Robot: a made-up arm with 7 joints.
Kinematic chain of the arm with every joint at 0, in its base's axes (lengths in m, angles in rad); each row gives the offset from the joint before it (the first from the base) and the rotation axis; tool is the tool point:
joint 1: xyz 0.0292 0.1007 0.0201 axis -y
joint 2: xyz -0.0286 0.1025 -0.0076 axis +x
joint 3: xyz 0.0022 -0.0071 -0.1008 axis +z
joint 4: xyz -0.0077 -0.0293 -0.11 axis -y
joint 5: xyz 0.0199 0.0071 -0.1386 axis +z
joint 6: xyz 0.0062 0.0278 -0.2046 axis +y
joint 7: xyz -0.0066 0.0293 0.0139 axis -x
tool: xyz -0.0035 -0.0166 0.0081
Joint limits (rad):
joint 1: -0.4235..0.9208
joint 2: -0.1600..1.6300
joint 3: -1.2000..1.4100
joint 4: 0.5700..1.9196
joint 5: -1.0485..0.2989
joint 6: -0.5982..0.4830
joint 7: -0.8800..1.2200
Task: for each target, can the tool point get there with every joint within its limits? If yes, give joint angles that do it. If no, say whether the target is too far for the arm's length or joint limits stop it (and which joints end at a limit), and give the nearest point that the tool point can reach.
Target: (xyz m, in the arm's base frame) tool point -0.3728 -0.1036 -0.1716
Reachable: no: joint limits stop it (at a limit: joint 1, joint 2, joint 3, joint 4, joint 5, joint 6) | nearest point -0.0993 -0.0753 -0.3710 | short by 0.340 m
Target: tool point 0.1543 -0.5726 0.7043
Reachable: no: too far | nearest point 0.1733 -0.0615 0.1253 | short by 0.773 m
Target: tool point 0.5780 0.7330 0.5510
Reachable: no: too far | nearest point 0.2367 0.5454 0.2405 | short by 0.498 m
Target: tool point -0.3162 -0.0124 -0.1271
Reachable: no: joint limits stop it (at a limit: joint 1, joint 3, joint 4, joint 5, joint 6) | nearest point -0.0014 0.0391 -0.1986 | short by 0.327 m
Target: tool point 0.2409 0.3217 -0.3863
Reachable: yes | joints 0.1116 0.6068 -0.7063 0.7244 -0.5490 0.1262 0.8031
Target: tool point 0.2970 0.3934 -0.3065
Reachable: yes | joints 0.2099 0.9832 -0.7631 0.9888 -0.7062 -0.3695 -0.4765
